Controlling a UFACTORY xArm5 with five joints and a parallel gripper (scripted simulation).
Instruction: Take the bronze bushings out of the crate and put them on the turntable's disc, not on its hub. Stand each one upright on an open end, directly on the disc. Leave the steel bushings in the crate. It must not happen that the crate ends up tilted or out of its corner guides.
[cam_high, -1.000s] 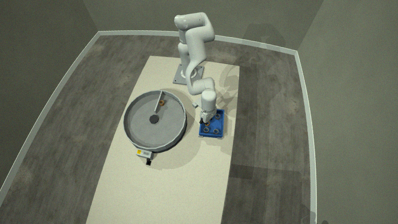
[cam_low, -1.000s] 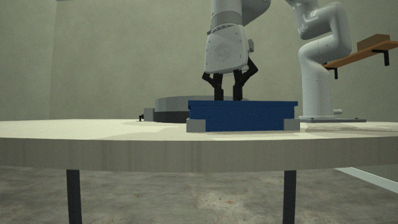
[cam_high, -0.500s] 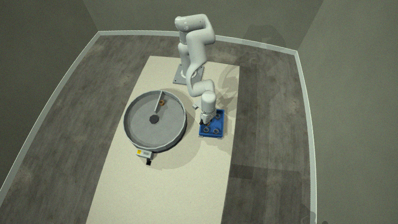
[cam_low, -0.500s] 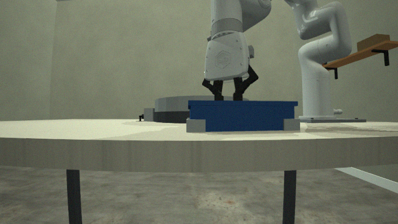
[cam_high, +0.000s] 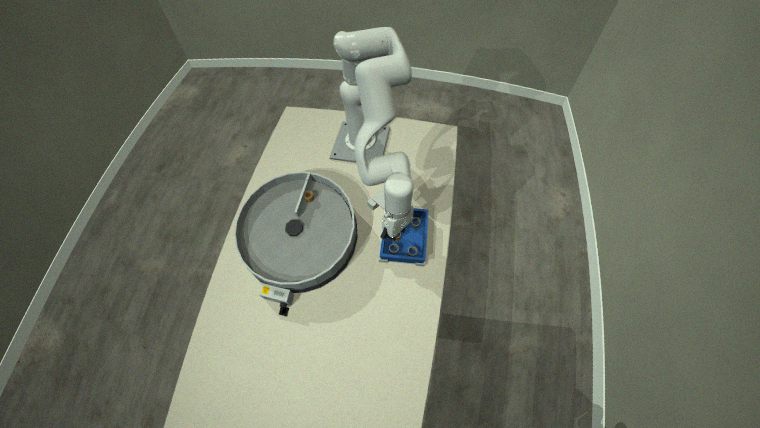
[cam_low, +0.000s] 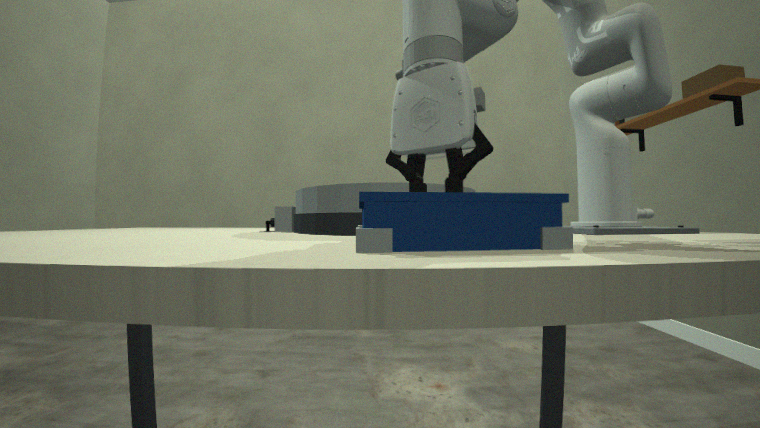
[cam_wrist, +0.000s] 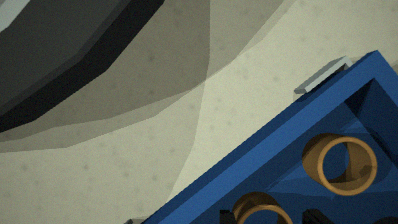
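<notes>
Right now the blue crate is 3 cm to the left of my hand and 3 cm below it. From my hand the other things lie so: grey turntable disc 34 cm to the right, 7 cm ahead.
</notes>
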